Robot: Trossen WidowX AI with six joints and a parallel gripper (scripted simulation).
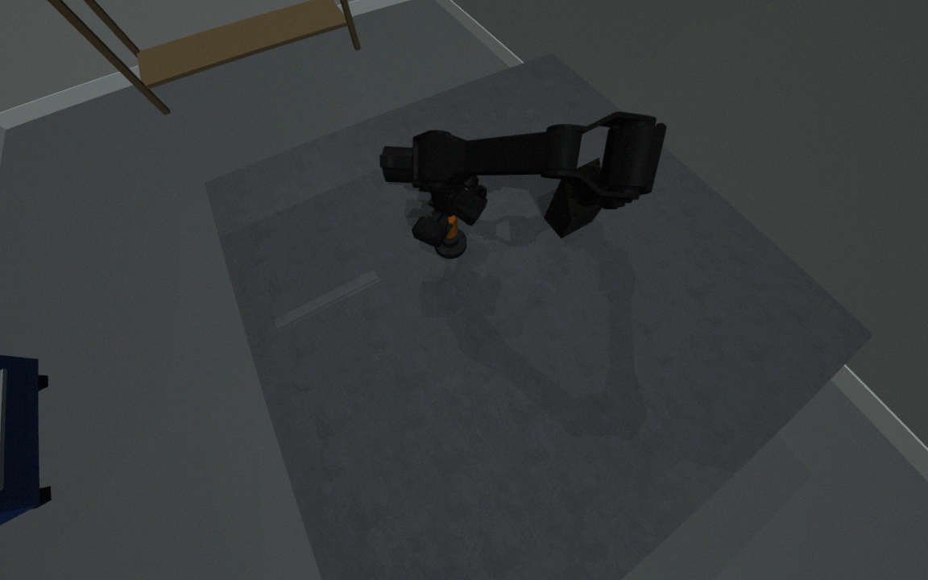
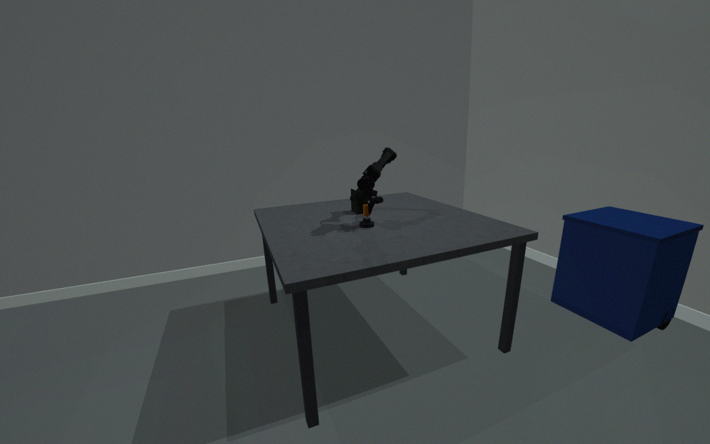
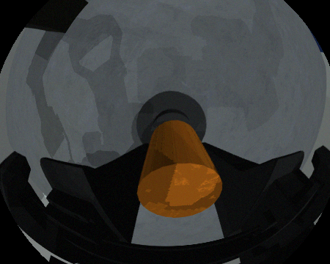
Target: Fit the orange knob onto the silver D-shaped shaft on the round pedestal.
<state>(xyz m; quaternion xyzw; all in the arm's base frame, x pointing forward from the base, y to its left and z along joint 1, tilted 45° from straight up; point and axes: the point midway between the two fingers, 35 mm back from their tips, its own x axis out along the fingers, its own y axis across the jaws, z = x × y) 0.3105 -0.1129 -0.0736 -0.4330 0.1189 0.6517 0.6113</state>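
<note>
Right now my gripper tip is 40 mm below the orange knob. The rest, counted from my gripper tip: pedestal 40 mm below.
</note>
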